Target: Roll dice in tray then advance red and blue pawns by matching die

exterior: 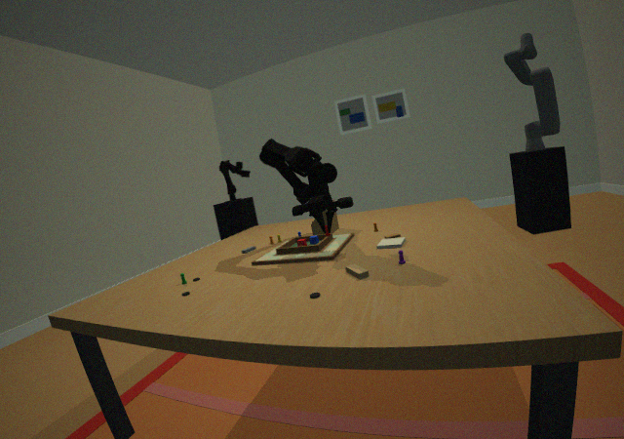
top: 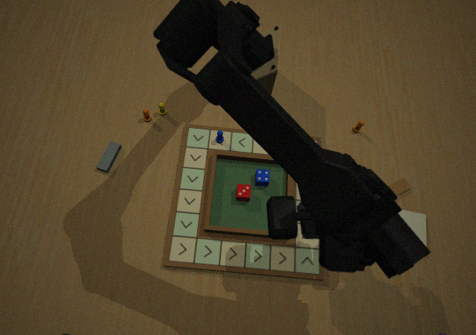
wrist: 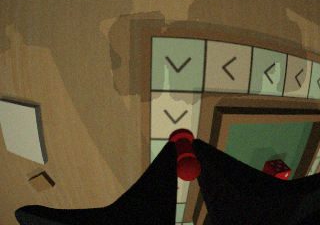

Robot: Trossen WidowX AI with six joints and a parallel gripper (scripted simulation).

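My gripper tip is now 200 mm past the blue pawn, 160 mm to the left of it and 40 mm above it. Also, from my gripper tip: white card 10 mm behind, 190 mm to the left, 60 mm below; green tray 80 mm behind, 100 mm to the right, 60 mm below; red pawn 10 mm above.
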